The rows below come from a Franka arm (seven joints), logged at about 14 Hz.
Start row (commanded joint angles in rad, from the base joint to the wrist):
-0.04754, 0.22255, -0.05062, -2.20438, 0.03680, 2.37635, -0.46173
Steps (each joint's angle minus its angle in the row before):
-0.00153, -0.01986, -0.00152, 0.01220, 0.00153, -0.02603, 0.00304
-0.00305, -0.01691, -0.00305, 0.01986, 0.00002, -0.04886, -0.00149
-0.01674, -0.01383, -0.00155, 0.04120, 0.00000, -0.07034, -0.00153
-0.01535, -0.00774, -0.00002, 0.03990, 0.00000, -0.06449, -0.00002
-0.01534, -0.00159, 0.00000, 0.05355, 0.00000, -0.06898, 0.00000
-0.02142, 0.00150, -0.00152, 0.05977, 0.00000, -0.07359, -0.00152
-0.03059, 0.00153, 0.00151, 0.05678, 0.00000, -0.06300, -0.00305
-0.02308, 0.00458, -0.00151, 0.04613, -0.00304, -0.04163, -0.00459
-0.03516, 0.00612, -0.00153, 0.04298, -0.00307, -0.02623, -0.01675
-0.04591, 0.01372, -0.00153, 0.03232, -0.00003, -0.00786, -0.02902
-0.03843, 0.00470, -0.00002, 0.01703, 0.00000, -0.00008, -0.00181
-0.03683, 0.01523, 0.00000, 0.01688, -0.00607, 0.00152, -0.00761
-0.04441, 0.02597, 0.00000, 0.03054, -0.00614, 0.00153, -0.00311
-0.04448, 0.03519, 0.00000, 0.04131, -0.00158, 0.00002, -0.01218
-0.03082, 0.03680, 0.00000, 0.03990, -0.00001, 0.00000, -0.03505
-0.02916, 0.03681, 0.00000, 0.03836, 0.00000, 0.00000, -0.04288
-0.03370, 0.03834, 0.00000, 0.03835, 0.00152, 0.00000, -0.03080
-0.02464, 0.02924, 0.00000, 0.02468, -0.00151, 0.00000, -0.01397
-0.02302, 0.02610, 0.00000, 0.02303, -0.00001, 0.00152, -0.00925
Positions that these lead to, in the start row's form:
-0.04907, 0.20269, -0.05214, -2.19218, 0.03833, 2.35032, -0.45869
-0.05212, 0.18578, -0.05519, -2.17232, 0.03835, 2.30146, -0.46018
-0.06886, 0.17195, -0.05674, -2.13112, 0.03835, 2.23112, -0.46171
-0.08421, 0.16421, -0.05676, -2.09122, 0.03835, 2.16663, -0.46173
-0.09955, 0.16262, -0.05676, -2.03767, 0.03835, 2.09765, -0.46173
-0.12097, 0.16412, -0.05828, -1.97790, 0.03835, 2.02406, -0.46325
-0.15156, 0.16565, -0.05677, -1.92112, 0.03835, 1.96106, -0.46630
-0.17464, 0.17023, -0.05828, -1.87499, 0.03531, 1.91943, -0.47089
-0.20980, 0.17635, -0.05981, -1.83201, 0.03224, 1.89320, -0.48764
-0.25571, 0.19007, -0.06134, -1.79969, 0.03221, 1.88534, -0.51666
-0.29414, 0.19477, -0.06136, -1.78266, 0.03221, 1.88526, -0.51847
-0.33097, 0.21000, -0.06136, -1.76578, 0.02614, 1.88678, -0.52608
-0.37538, 0.23597, -0.06136, -1.73524, 0.02000, 1.88831, -0.52919
-0.41986, 0.27116, -0.06136, -1.69393, 0.01842, 1.88833, -0.54137
-0.45068, 0.30796, -0.06136, -1.65403, 0.01841, 1.88833, -0.57642
-0.47984, 0.34477, -0.06136, -1.61567, 0.01841, 1.88833, -0.61930
-0.51354, 0.38311, -0.06136, -1.57732, 0.01993, 1.88833, -0.65010
-0.53818, 0.41235, -0.06136, -1.55264, 0.01842, 1.88833, -0.66407
-0.56120, 0.43845, -0.06136, -1.52961, 0.01841, 1.88985, -0.67332

